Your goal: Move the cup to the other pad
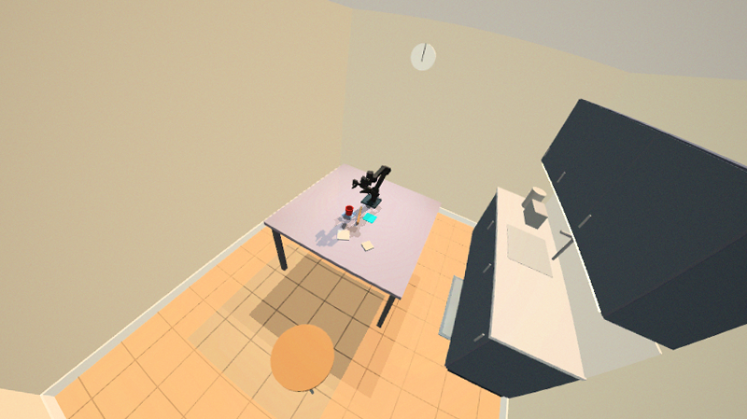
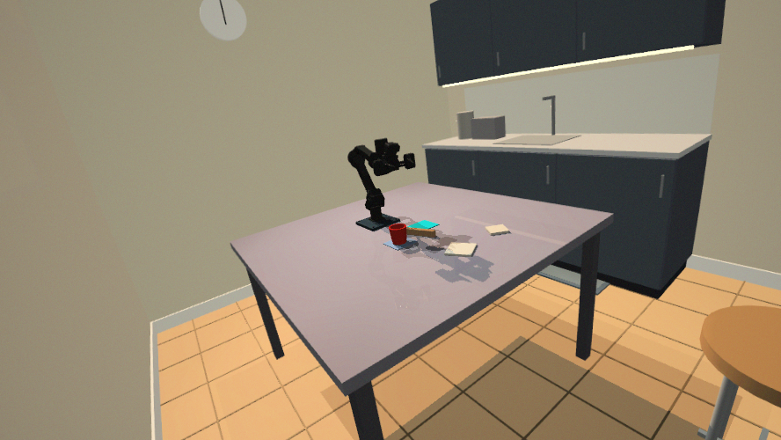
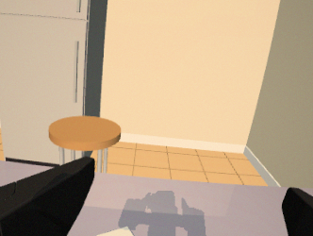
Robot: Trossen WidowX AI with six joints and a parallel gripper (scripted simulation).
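Right now my gripper tip is 280 mm above the red cup, 60 mm to the left of it and 20 mm past it. Also, from my gripper tip: wooden bar: 310 mm below, 70 mm behind, 30 mm to the left; pale blue pad: 330 mm below, 60 mm to the right, 20 mm behind; turquoise pad: 330 mm below, 120 mm to the left, 110 mm behind.
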